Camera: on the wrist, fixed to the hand. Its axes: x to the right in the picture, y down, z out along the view.
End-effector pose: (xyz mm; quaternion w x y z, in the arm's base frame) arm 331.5 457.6 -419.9 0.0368 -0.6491 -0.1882 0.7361
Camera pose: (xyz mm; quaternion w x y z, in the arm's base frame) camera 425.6 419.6 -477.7 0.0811 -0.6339 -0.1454 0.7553
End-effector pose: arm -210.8 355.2 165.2 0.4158 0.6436 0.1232 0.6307
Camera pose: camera -312.1 363.0 222.7 0.3795 0.6767 0.1623 0.6096
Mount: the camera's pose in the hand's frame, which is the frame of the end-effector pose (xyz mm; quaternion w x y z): 28.5 71.9 -87.5 0.9978 0.0644 -0.0137 -0.0070
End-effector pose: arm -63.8 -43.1 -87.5 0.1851 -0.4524 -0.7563 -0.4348
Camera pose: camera -27.8 -85.1 15.4 0.2004 -0.4402 -0.7884 -0.3802
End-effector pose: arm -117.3 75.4 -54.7 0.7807 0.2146 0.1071 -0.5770
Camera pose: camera -33.3 108.6 -128.8 0.7626 0.2558 0.0605 -0.5911
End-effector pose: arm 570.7 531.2 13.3 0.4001 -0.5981 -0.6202 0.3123
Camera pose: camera 683.2 557.9 -3.1 0.4314 -0.5624 -0.6084 0.3570
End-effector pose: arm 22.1 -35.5 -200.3 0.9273 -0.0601 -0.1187 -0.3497
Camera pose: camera 106.1 -16.8 -279.3 0.9251 -0.0042 -0.1541 -0.3470
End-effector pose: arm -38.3 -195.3 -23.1 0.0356 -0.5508 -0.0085 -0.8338
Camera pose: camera -124.8 -273.1 -33.1 0.0650 -0.5587 -0.0665 -0.8241
